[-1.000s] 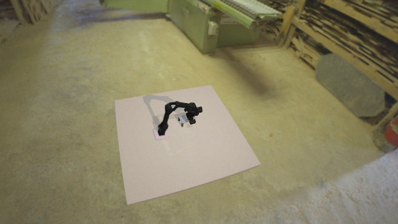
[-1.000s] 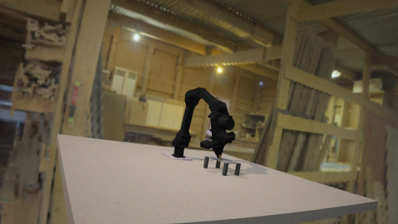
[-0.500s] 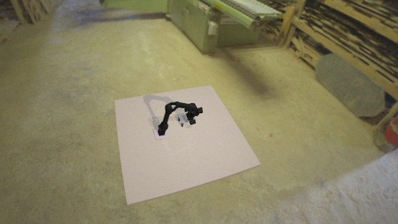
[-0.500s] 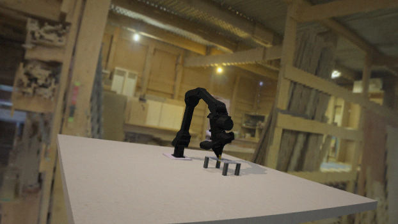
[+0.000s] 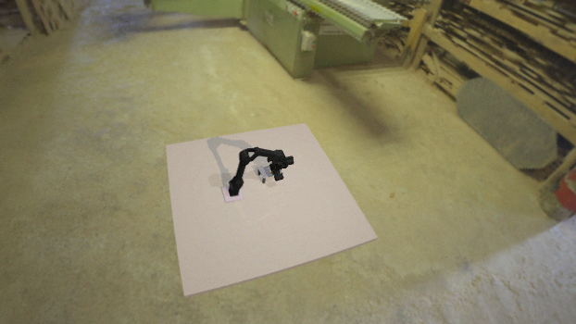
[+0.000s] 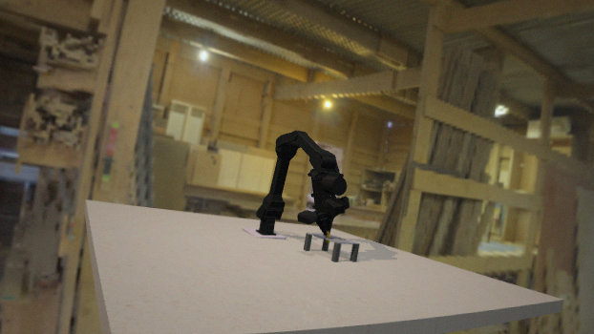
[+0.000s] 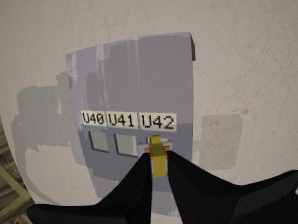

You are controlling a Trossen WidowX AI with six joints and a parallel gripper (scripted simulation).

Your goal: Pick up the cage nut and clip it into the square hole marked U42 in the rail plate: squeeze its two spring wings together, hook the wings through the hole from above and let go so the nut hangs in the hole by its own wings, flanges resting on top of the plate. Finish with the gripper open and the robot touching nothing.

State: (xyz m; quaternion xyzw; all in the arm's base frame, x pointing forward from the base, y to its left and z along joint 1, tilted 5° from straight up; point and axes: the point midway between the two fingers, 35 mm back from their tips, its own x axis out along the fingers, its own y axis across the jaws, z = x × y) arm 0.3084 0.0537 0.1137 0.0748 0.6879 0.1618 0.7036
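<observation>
My gripper tip is 10 mm above the yellow cage nut.
</observation>
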